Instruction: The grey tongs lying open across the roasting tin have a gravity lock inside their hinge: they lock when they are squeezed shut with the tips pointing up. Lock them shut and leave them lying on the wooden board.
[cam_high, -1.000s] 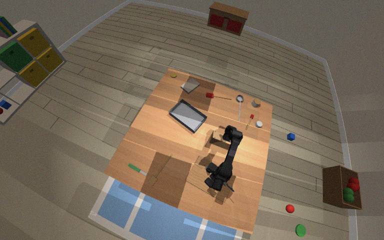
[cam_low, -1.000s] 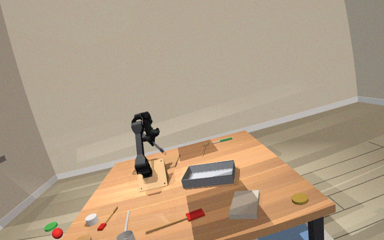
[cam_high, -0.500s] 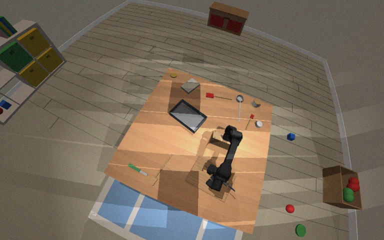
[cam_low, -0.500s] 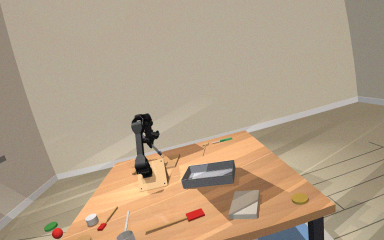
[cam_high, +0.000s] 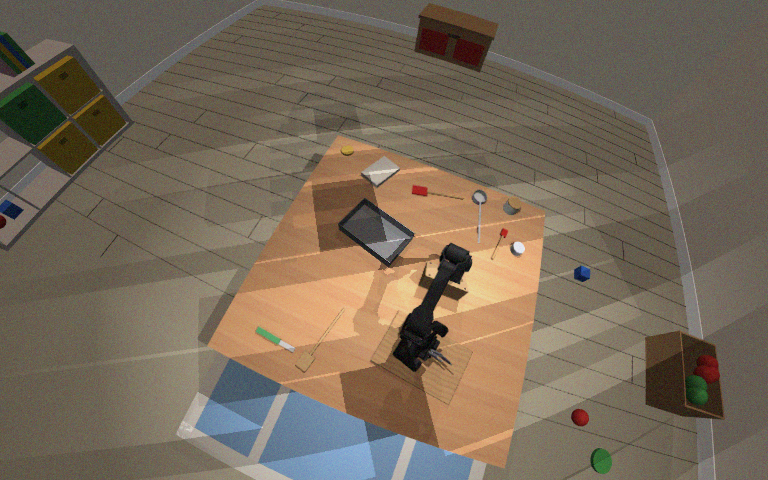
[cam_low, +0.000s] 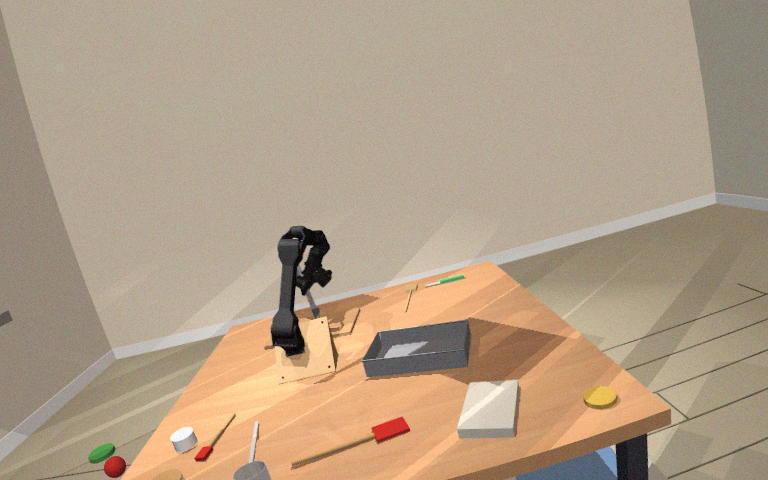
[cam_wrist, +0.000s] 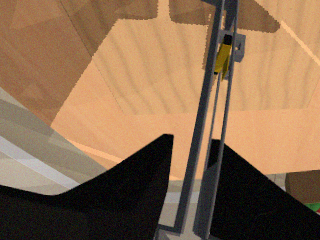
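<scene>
My gripper tip is now 2 cm short of the yellow lock piece, 2 cm to the left of it and 2 cm above it. Also, from my gripper tip: red spatula: 21 cm ahead, 80 cm to the right, 15 cm below; wooden board: 15 cm below; grey roasting tin: 39 cm ahead, 45 cm to the right, 12 cm below.
</scene>
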